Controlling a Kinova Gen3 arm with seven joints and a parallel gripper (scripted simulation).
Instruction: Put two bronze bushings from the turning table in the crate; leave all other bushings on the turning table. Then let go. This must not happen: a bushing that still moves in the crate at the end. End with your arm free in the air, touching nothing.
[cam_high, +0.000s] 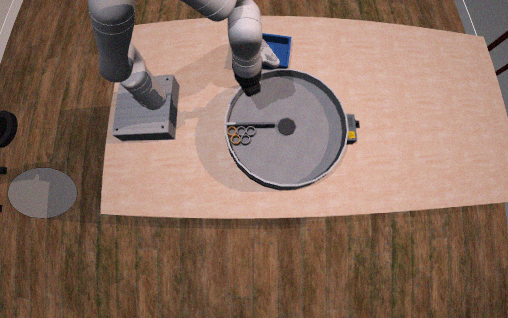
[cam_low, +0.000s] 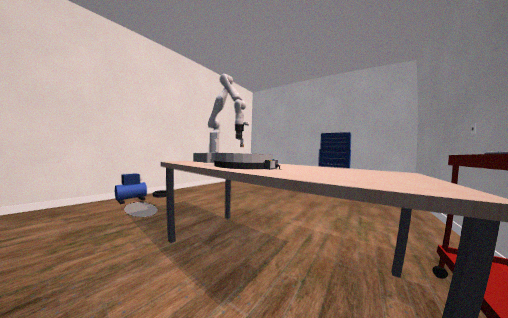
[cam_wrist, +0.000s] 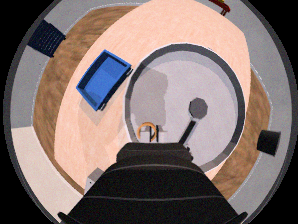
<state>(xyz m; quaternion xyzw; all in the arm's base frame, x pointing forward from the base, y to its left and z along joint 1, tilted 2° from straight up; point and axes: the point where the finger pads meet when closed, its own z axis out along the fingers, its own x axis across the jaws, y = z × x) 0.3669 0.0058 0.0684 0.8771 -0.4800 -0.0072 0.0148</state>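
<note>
The blue crate is 30 mm ahead of my hand, 240 mm to the left of it and 140 mm below it. From my hand the other things lie so: grey turning table: 110 mm ahead, 90 mm to the right, 120 mm below.
</note>
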